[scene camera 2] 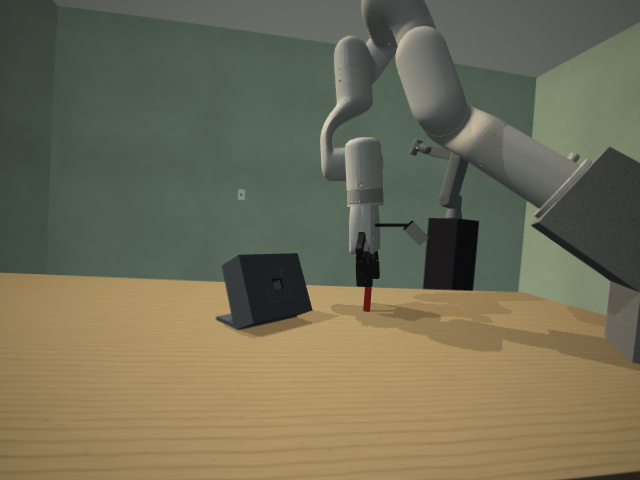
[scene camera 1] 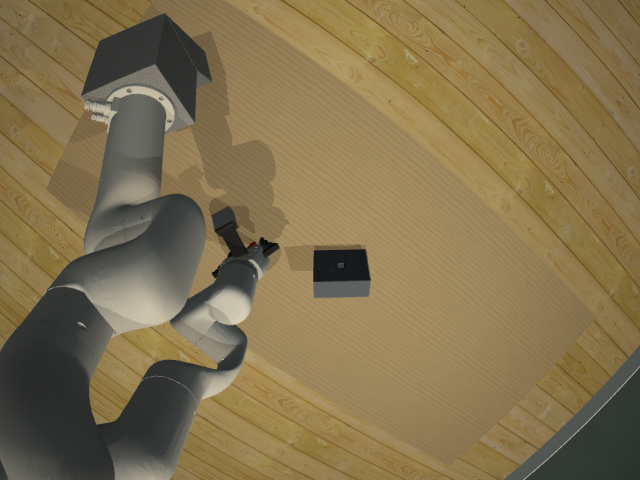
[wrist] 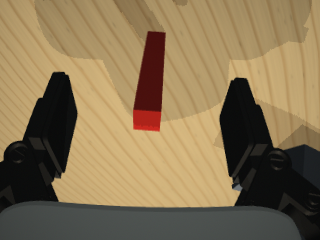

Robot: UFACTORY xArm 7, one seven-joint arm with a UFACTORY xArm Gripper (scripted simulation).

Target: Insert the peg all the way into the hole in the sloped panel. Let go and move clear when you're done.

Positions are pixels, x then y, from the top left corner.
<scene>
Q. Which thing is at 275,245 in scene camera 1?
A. My gripper.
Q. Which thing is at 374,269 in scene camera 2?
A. My gripper.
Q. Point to a red square peg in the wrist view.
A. At 147,108
</scene>
